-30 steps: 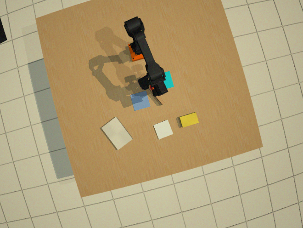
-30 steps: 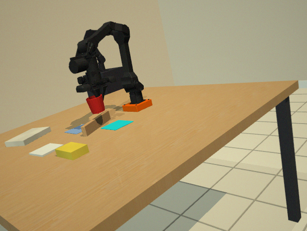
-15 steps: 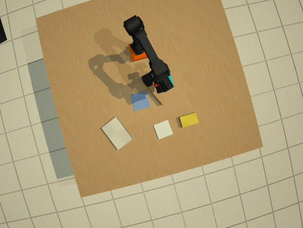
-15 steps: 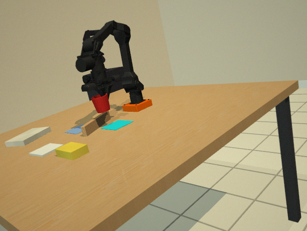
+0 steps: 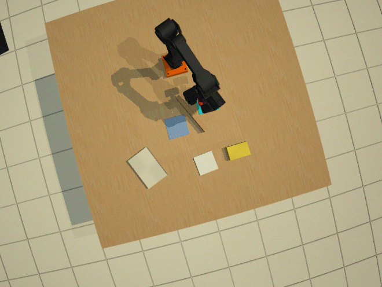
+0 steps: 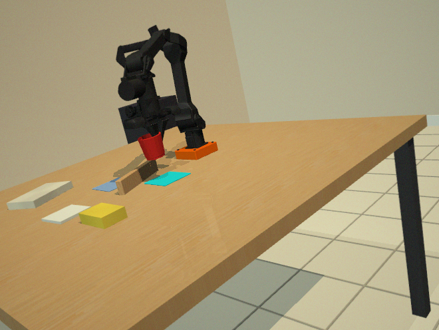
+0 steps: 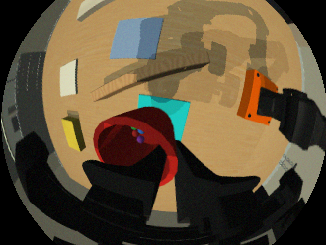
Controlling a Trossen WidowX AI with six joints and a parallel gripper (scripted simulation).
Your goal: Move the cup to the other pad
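My gripper tip is now 10 cm above the wooden bar, 8 cm to the left of it and 5 cm short of it. Also, from my gripper tip: red cup (3 cm ahead); blue pad (18 cm to the right, 12 cm below, 8 cm ahead); yellow block (32 cm ahead, 10 cm below, 7 cm to the left).
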